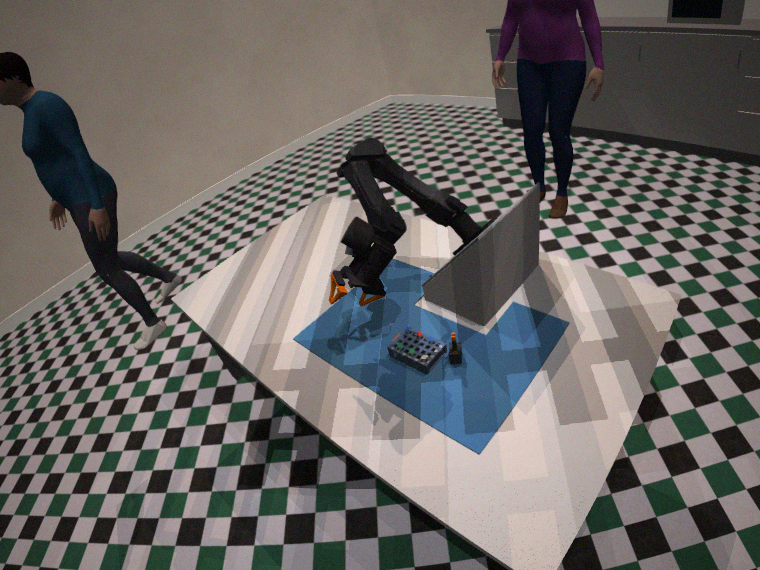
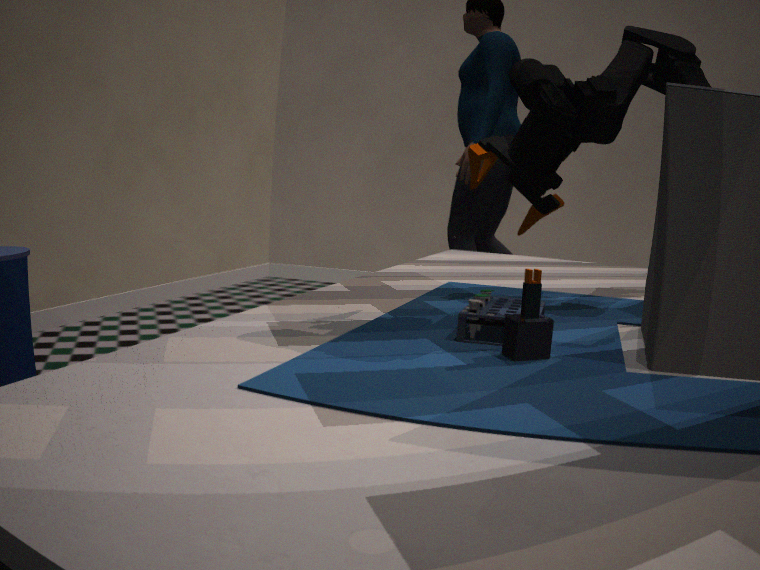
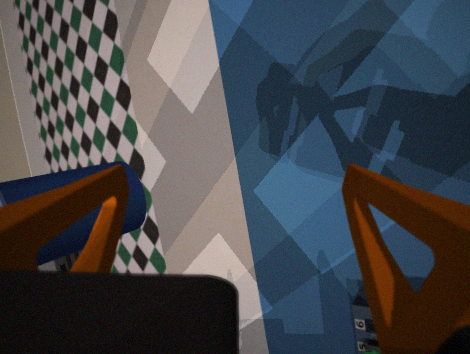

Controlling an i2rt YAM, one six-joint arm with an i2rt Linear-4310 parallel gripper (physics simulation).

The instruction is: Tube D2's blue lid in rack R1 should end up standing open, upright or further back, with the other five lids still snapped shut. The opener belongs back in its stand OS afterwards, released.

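Places are measured from the arm's base along level axes (x ahead, y left, z up), in centimetres.
Pixels of known places: gripper, fingertip midpoint: [image 1: 345, 303] [image 2: 496, 210] [image 3: 235, 176]; arm's base at its link origin: [image 1: 474, 238].
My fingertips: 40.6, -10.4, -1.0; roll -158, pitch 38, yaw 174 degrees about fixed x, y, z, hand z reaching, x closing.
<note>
For each thing: its middle in the pictures, then the offset to it from my fingertips, as dx, dy, dz. Level surfaces: height alone.
- Rack R1 at the middle of its body: [image 2: 506, 313] [image 1: 415, 347] -6.7, +17.0, -11.2
- red lid at the middle of its body: [image 1: 419, 334] -9.5, +16.1, -9.2
- blue lid at the middle of its body: [image 1: 431, 339] -10.0, +19.9, -9.2
- opener at the middle of its body: [image 2: 530, 310] [image 1: 454, 346] -11.6, +26.4, -8.8
- blue mat at its surface level: dz -13.3
Rack R1 [image 1: 412, 363] [image 2: 491, 320] [image 3: 367, 335] is a dark tube rack with small coloured lids, lying on the blue mat. A red lid [image 1: 419, 333] and a blue lid [image 1: 431, 339] show near its back edge; the lids are too small to tell which is D2's or whether each is shut. The opener [image 1: 453, 340] [image 2: 531, 300], dark with an orange forked top, stands upright in the black stand OS [image 1: 454, 355] [image 2: 526, 340] beside the rack. My gripper [image 1: 348, 302] [image 2: 497, 210] [image 3: 235, 176] is open and empty, high above the mat's far-left part, away from rack and opener.
A tall grey panel [image 1: 491, 269] [image 2: 705, 245] stands behind the rack and stand, beside the arm. The blue mat [image 1: 478, 417] [image 2: 429, 392] lies on the pale table. A blue cylinder [image 2: 12, 312] [image 3: 135, 200] stands past the table. Two people stand beyond the table.
</note>
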